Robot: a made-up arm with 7 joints.
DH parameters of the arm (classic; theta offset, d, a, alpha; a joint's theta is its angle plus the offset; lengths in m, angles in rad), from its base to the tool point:
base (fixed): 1.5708 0.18 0 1.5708
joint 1: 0 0.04 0.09 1.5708
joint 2: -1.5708 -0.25 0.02 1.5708
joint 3: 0 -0.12 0.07 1.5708
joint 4: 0 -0.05 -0.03 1.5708
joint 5: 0 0.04 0.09 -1.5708
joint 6: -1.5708 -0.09 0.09 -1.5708
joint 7: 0 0.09 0.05 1.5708
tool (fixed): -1.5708 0.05 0 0
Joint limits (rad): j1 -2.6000..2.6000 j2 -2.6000..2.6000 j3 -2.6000..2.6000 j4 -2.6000..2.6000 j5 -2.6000..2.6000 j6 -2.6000..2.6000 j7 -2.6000..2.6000
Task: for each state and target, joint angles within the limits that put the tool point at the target. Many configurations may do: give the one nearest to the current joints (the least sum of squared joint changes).
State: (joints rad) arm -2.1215 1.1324 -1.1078 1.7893 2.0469 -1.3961 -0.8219
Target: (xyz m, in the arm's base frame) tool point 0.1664 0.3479 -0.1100
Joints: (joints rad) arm -1.7293 1.6405 -1.0816 1.6765 2.0693 -1.7456 -0.8513
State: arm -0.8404 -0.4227 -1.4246 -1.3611 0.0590 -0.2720 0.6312
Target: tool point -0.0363 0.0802 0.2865
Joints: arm -0.7669 -0.8796 -1.3984 -2.1001 -0.2191 -0.9055 0.5921
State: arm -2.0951 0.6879 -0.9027 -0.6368 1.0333 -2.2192 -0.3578
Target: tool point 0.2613 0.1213 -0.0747
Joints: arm -1.8984 1.4245 -0.8330 -0.4018 1.0781 -1.5401 -0.4473
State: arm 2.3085 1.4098 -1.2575 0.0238 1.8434 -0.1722 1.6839
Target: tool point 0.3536 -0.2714 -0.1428
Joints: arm 2.5305 1.4925 -1.3028 0.0094 1.8429 -0.1679 1.6479
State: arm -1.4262 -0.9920 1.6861 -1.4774 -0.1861 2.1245 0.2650
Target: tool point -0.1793 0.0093 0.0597
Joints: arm -1.5734 -1.4021 1.2221 -1.2958 0.0559 2.1563 0.2466
